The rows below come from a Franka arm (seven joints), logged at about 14 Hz.
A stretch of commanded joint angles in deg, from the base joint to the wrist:
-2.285, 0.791, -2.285, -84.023, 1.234, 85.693, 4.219
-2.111, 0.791, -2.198, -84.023, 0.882, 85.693, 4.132
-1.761, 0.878, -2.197, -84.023, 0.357, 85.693, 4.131
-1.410, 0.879, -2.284, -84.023, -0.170, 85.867, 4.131
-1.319, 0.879, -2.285, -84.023, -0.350, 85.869, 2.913
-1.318, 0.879, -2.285, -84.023, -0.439, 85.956, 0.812
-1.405, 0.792, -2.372, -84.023, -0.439, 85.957, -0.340
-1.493, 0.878, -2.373, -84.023, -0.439, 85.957, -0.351
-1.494, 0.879, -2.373, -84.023, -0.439, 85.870, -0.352
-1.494, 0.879, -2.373, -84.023, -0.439, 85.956, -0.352
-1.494, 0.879, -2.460, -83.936, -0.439, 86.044, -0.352
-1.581, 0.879, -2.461, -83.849, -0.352, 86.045, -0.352
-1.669, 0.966, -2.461, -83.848, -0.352, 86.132, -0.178
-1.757, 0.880, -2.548, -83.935, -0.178, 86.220, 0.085
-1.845, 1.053, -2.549, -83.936, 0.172, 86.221, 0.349
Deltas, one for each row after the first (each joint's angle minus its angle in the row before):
0.174, 0.000, 0.087, 0.000, -0.352, 0.000, -0.087
0.350, 0.087, 0.001, 0.000, -0.525, 0.000, -0.001
0.351, 0.001, -0.087, 0.000, -0.527, 0.174, 0.000
0.091, 0.000, -0.001, 0.000, -0.180, 0.002, -1.218
0.001, 0.000, 0.000, 0.000, -0.089, 0.087, -2.101
-0.087, -0.087, -0.087, 0.000, 0.000, 0.001, -1.152
-0.088, 0.086, -0.001, 0.000, 0.000, 0.000, -0.011
-0.001, 0.001, 0.000, 0.000, 0.000, -0.087, -0.001
0.000, 0.000, 0.000, 0.000, 0.000, 0.086, 0.000
0.000, 0.000, -0.087, 0.087, 0.000, 0.088, 0.000
-0.087, 0.000, -0.001, 0.087, 0.087, 0.001, 0.000
-0.088, 0.087, 0.000, 0.001, 0.000, 0.087, 0.174
-0.088, -0.086, -0.087, -0.087, 0.174, 0.088, 0.263
-0.088, 0.173, -0.001, -0.001, 0.350, 0.001, 0.264

